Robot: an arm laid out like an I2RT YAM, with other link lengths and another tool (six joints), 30 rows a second.
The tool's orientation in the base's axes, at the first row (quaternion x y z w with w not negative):
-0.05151 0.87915 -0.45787 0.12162
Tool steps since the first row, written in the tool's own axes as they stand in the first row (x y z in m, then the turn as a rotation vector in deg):
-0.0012 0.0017 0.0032 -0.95 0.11 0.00
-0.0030 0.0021 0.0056 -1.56 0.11 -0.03
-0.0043 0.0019 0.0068 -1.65 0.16 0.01
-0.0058 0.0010 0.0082 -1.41 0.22 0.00
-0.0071 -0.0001 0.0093 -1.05 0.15 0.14
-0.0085 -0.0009 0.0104 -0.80 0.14 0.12
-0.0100 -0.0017 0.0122 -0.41 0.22 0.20
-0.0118 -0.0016 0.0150 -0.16 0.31 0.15
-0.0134 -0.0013 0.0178 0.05 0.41 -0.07
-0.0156 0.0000 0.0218 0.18 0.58 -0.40
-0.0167 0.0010 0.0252 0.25 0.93 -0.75
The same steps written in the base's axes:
0.0020 -0.0013 -0.0030 0.92 0.26 0.07
0.0044 -0.0026 -0.0043 1.50 0.40 0.19
0.0060 -0.0034 -0.0046 1.60 0.42 0.14
0.0078 -0.0048 -0.0044 1.37 0.41 0.06
0.0093 -0.0060 -0.0039 1.05 0.19 -0.02
0.0109 -0.0070 -0.0036 0.81 0.15 -0.05
0.0128 -0.0086 -0.0037 0.45 0.05 -0.22
0.0153 -0.0104 -0.0050 0.20 0.09 -0.31
0.0176 -0.0121 -0.0065 -0.06 0.28 -0.30
0.0207 -0.0141 -0.0094 -0.27 0.61 -0.28
0.0227 -0.0160 -0.0119 -0.42 1.08 -0.39

